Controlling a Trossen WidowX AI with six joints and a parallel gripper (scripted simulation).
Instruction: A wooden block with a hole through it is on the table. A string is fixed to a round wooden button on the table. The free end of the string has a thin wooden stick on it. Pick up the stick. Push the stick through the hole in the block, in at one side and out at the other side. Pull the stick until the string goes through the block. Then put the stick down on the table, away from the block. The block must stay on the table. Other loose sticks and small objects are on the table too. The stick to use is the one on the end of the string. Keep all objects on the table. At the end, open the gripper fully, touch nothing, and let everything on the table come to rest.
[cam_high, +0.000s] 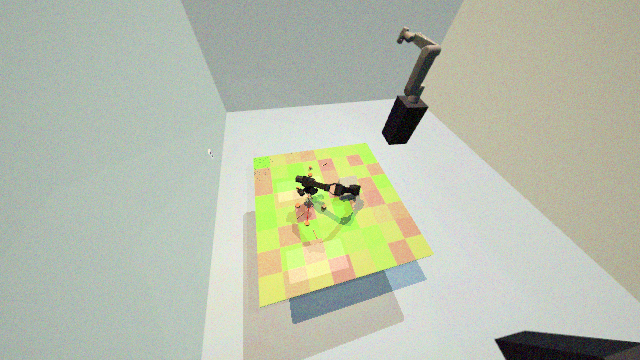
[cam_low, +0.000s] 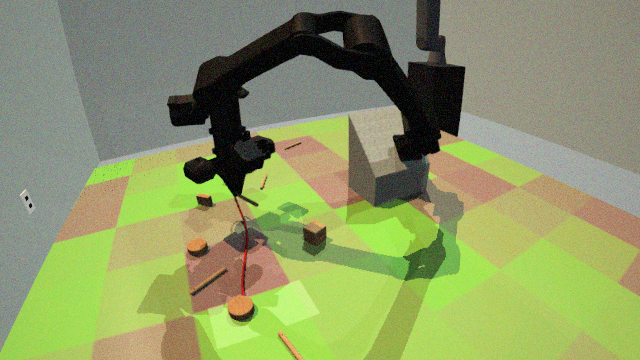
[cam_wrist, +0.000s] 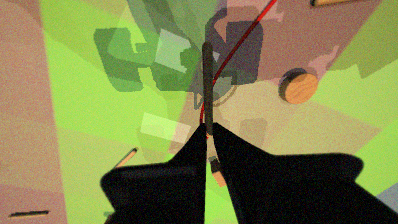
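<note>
Now: the small block 100 mm to the right of my gripper tip, 80 mm ahead of it and 50 mm below it. From my gripper tip the other things lie so: round wooden button: 250 mm to the left, 50 mm below, 40 mm ahead; thin wooden stick: 10 mm to the left, 10 mm behind.
</note>
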